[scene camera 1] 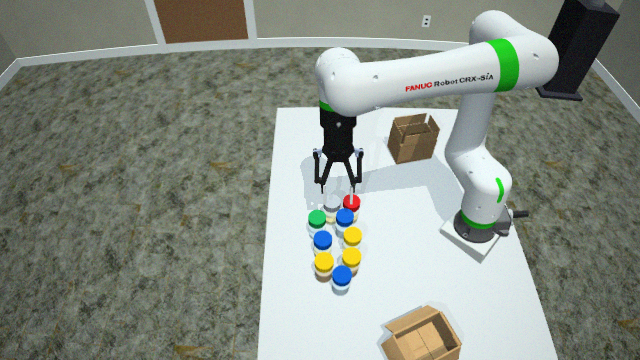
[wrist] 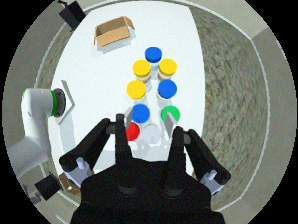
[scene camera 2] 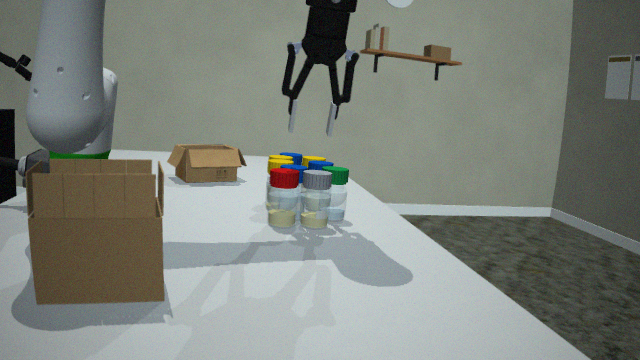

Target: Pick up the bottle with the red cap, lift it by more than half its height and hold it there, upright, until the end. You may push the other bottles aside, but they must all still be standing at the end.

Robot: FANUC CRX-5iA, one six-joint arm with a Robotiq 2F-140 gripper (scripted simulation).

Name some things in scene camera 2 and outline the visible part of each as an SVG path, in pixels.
The gripper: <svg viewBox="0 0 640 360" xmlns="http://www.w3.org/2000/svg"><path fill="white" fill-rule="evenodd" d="M310 6L304 38L301 42L289 42L287 44L288 59L283 79L282 94L290 98L288 130L289 133L293 133L298 102L297 97L314 64L323 64L329 68L333 98L326 128L327 137L332 137L334 120L337 118L339 106L341 103L350 102L354 68L359 59L359 54L356 51L347 49L345 43L350 13L320 10ZM345 53L345 59L348 62L346 63L343 92L340 95L336 61ZM303 48L308 58L306 58L293 88L289 90L295 55L299 53L300 48Z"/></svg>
A cardboard box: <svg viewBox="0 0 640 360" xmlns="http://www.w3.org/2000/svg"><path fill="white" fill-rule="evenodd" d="M25 172L29 240L37 305L165 301L162 216L164 216L164 172L160 161L158 161L158 198L156 197L156 174L152 174L152 160L49 159L50 173L43 173L42 160Z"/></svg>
A grey-capped bottle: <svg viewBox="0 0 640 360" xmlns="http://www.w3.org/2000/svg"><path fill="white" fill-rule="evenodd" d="M304 170L303 185L305 189L301 194L299 224L307 229L324 229L328 226L331 196L328 189L331 187L332 173L322 170Z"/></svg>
A green-capped bottle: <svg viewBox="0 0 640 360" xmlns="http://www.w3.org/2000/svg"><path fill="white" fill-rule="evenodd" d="M324 166L322 171L332 173L332 183L330 189L328 189L331 196L329 221L342 221L345 218L347 189L345 184L348 182L349 169Z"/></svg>
